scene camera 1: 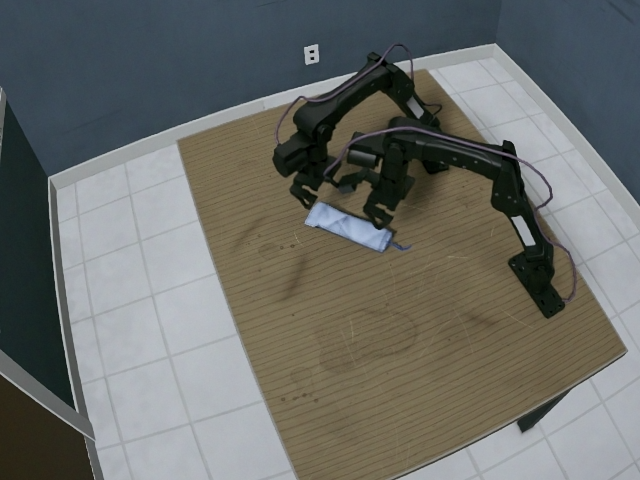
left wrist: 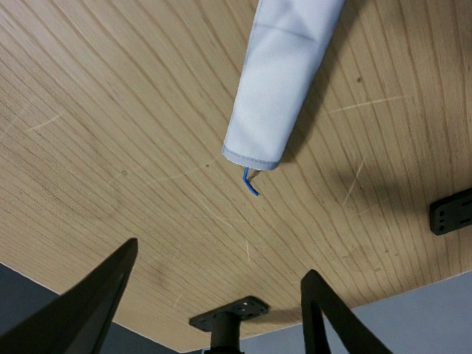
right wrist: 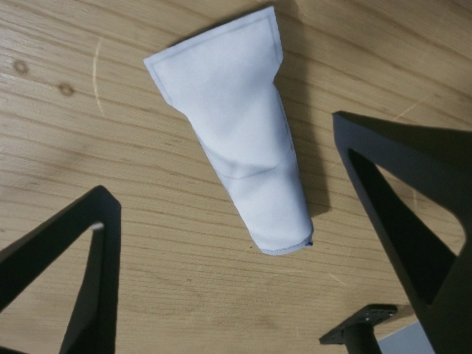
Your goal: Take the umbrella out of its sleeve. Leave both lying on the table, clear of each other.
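Note:
The light blue sleeve (scene camera 1: 349, 227) (left wrist: 280, 85) (right wrist: 240, 135) lies on the table, its flat wide end at the left in scene camera 1. The umbrella is hidden inside; a blue strap (scene camera 1: 401, 247) (left wrist: 249, 183) (right wrist: 309, 244) sticks out at the sleeve's other end. My left gripper (scene camera 1: 373, 218) (left wrist: 227, 261) is open and empty, above the table near the strap end. My right gripper (scene camera 1: 310, 198) (right wrist: 214, 163) is open and empty, above the table near the sleeve's flat wide end. In the right wrist view the sleeve shows between and beyond the fingers, not gripped.
The wooden table (scene camera 1: 361, 392) bears both arms, whose bases stand along its right side in scene camera 1. The two forearms and grippers are close together behind the sleeve. A wall with a white outlet (scene camera 1: 311, 54) stands behind the table.

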